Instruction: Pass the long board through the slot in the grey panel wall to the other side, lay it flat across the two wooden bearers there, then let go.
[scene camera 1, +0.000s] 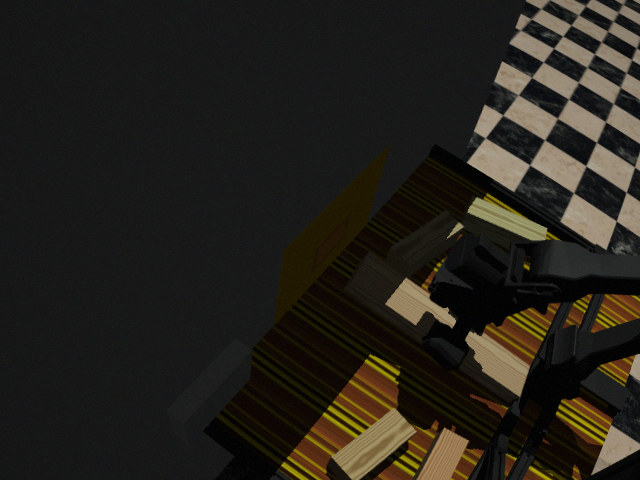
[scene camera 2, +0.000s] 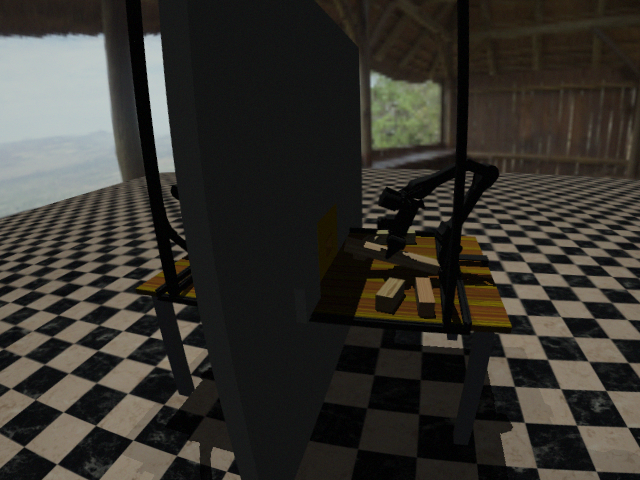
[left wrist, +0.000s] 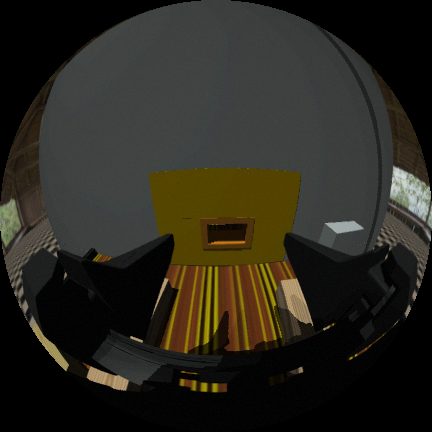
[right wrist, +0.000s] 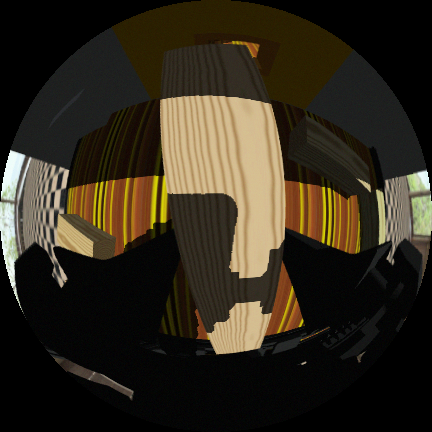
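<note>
The long board is held above the table by my right gripper, which is shut on it. The board points at the grey panel wall; its far end is apart from the wall. In the right wrist view that end overlaps the lower part of the slot's frame. The slot's brown frame also shows in the left wrist view. My left gripper is open and empty, facing the slot. Two wooden bearers lie on that side, partly hidden by its fingers.
A yellow plate surrounds the slot. Loose wooden blocks lie around the board's table. A grey block sticks out beside the plate. Dark posts stand at the tables.
</note>
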